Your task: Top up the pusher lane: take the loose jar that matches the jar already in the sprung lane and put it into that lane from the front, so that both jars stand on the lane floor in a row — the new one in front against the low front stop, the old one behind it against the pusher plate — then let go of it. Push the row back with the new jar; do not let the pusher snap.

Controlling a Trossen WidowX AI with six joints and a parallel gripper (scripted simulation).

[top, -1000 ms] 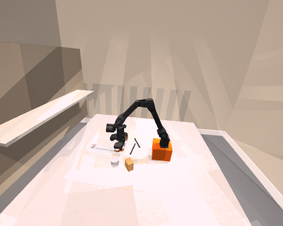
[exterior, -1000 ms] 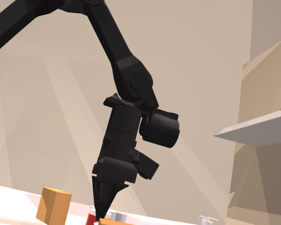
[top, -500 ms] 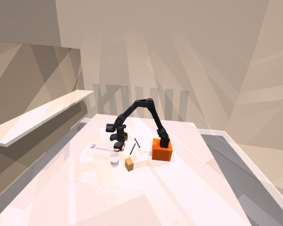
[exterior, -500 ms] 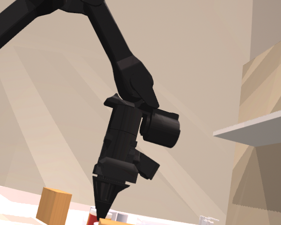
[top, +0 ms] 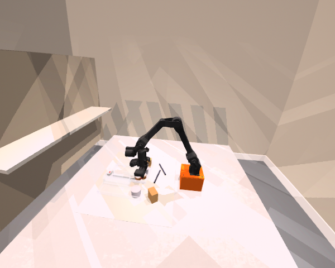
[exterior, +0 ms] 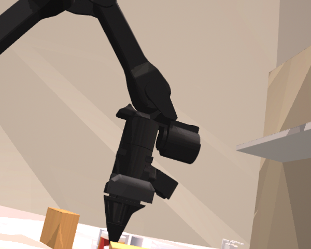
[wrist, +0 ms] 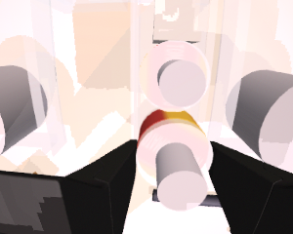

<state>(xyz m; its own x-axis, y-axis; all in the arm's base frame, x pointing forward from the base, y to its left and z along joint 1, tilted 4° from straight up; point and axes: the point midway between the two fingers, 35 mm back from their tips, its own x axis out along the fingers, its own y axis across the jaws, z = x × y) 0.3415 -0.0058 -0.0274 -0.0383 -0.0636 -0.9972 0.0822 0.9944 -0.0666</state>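
My gripper tip is 150 mm short of the clear pusher lane, 10 mm to the right of it and 30 mm above it. From my gripper tip the other things lie so: red dot: 230 mm ahead, 20 mm to the left, 20 mm above; then shelf: 510 mm ahead, 40 mm to the right, 320 mm above.
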